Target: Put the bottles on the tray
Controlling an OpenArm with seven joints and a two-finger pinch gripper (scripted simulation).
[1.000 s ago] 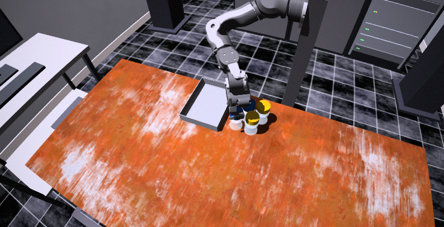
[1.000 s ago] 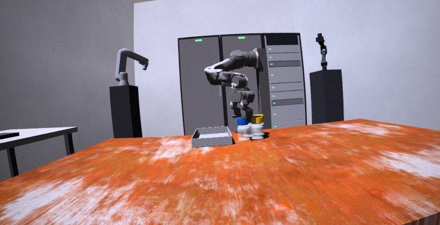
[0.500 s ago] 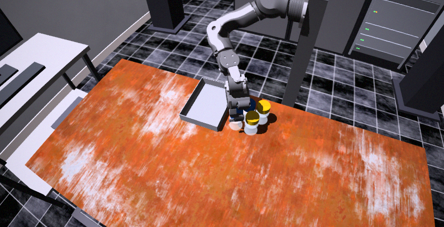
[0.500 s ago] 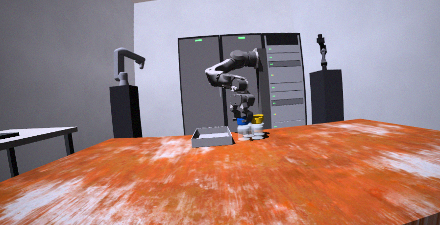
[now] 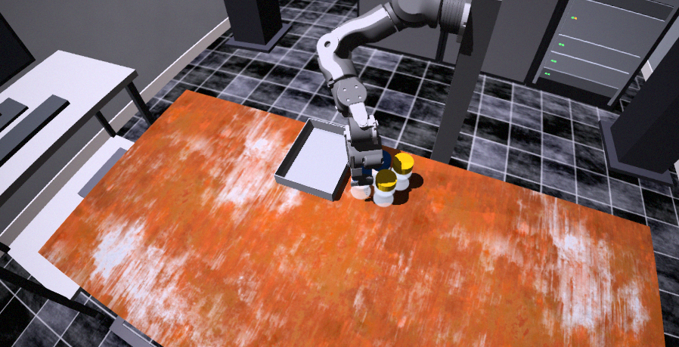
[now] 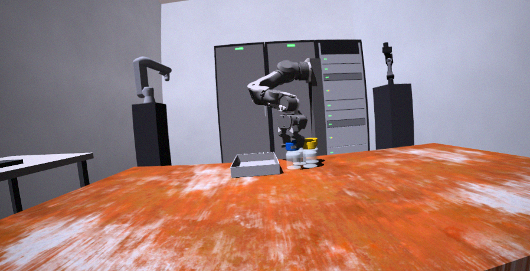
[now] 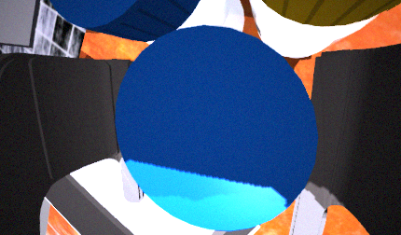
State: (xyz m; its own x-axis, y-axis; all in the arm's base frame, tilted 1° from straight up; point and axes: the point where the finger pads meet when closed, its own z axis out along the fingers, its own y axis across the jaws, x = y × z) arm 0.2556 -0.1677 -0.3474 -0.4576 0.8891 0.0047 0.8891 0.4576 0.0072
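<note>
Right now the grey tray is 14 cm to the right of my hand, 8 cm below it and 7 cm behind it.
</note>
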